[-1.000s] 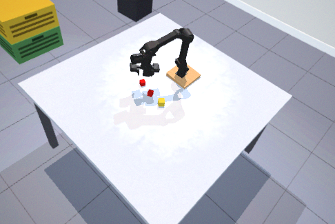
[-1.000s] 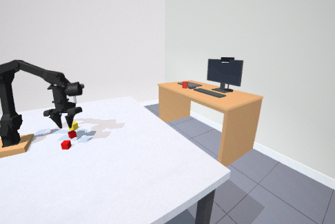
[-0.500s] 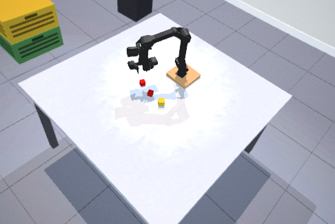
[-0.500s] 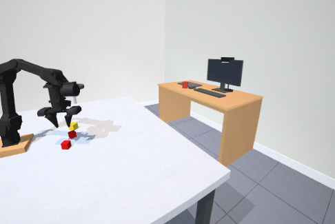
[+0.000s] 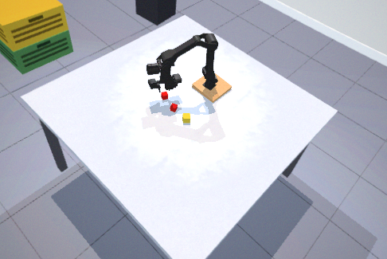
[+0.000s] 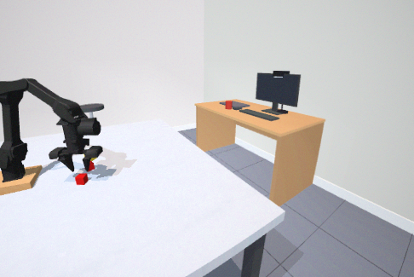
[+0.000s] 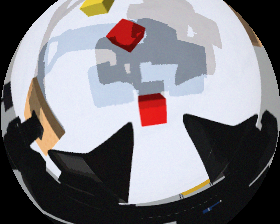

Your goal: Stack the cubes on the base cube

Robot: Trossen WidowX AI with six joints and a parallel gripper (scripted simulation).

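Right now my gripper tip is 50 mm short of the yellow cube, 210 mm to the right of it and 30 mm above it.
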